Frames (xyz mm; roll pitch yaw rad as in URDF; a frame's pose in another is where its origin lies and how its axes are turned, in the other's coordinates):
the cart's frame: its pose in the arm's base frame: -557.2 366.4 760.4 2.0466 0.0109 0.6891
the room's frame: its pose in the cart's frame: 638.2 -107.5 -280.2 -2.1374 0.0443 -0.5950
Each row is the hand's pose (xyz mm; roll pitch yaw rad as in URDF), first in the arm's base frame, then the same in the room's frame.
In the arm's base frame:
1: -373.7 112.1 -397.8 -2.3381 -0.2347 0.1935
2: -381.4 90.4 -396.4 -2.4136 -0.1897 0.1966
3: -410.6 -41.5 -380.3 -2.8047 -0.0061 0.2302
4: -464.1 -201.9 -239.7 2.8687 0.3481 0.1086
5: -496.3 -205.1 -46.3 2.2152 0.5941 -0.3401
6: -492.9 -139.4 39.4 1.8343 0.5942 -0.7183
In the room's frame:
1: -146.3 -373.8 -1431.2 -1.9096 -0.5580 -1.0070
2: -166.7 -378.4 -1440.9 -1.9971 -0.5182 -0.9822
3: -286.6 -421.4 -1488.6 -2.4328 -0.3614 -0.8703
4: -499.4 -456.7 -1445.6 -3.0250 0.0118 -0.8505
5: -610.2 -428.3 -1286.3 2.7584 0.4096 -1.1033
6: -601.1 -396.1 -1183.6 2.4481 0.5821 -1.4009

